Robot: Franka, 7 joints.
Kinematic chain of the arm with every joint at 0, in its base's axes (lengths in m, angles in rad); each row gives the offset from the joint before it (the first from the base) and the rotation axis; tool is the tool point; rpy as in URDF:
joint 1: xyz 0 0 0.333 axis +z
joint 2: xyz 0 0 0 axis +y
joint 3: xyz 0 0 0.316 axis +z
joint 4: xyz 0.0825 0 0 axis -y
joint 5: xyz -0.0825 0 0.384 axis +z
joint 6: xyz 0 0 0 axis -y
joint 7: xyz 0.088 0 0 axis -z
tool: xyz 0 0 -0.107 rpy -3.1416 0 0
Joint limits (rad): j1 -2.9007..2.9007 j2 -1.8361..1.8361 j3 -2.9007..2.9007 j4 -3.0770..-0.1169 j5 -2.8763..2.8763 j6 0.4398..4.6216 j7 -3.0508..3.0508
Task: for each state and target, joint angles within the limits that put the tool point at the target. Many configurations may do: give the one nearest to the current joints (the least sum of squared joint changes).
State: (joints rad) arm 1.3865 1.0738 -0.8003 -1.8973 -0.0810 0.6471 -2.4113
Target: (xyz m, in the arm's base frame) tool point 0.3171 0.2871 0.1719
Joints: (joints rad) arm 1.4759 1.0362 -0.7451 -1.7862 -0.0663 0.6536 -2.4113
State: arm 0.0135 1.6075 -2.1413 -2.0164 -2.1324 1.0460 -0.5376
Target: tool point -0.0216 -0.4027 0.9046
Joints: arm -0.4244 1.0105 -2.2238 -1.6786 -2.2626 1.3654 -0.5376
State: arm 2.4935 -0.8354 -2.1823 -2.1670 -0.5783 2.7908 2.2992
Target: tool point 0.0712 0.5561 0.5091
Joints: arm 2.9007 -0.4989 -1.3787 -2.1832 -0.6285 2.8457 2.2992
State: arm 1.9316 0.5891 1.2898 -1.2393 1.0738 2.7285 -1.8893
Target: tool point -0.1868 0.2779 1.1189
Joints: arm 1.5830 0.2165 1.2117 -0.4409 0.9944 2.7478 -1.8893
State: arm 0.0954 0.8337 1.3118 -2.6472 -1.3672 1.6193 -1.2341
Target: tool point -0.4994 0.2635 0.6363
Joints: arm 0.8997 0.3859 2.0404 -1.8684 -1.4983 1.9778 -1.2341
